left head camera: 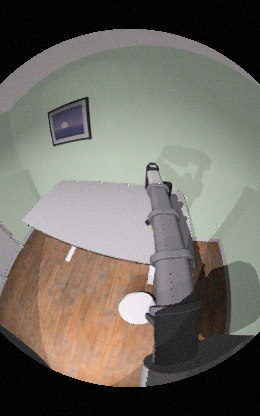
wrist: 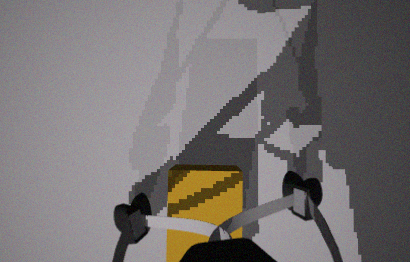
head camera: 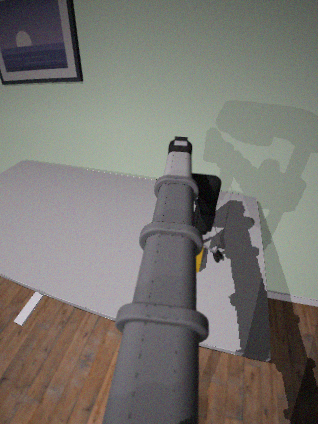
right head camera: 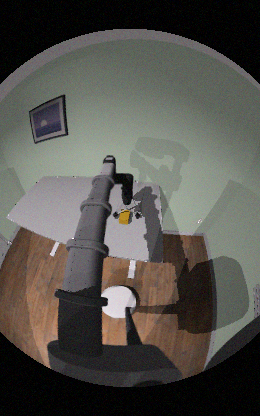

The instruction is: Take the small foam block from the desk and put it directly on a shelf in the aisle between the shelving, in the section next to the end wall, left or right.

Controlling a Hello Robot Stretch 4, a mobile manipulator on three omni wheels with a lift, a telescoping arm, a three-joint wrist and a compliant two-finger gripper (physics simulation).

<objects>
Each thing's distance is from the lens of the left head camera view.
grey desk [left head camera: 108, 218]: 82 cm
framed picture [left head camera: 69, 122]: 130 cm
The marked spots on the grey desk and the framed picture are 104 cm apart.
</objects>
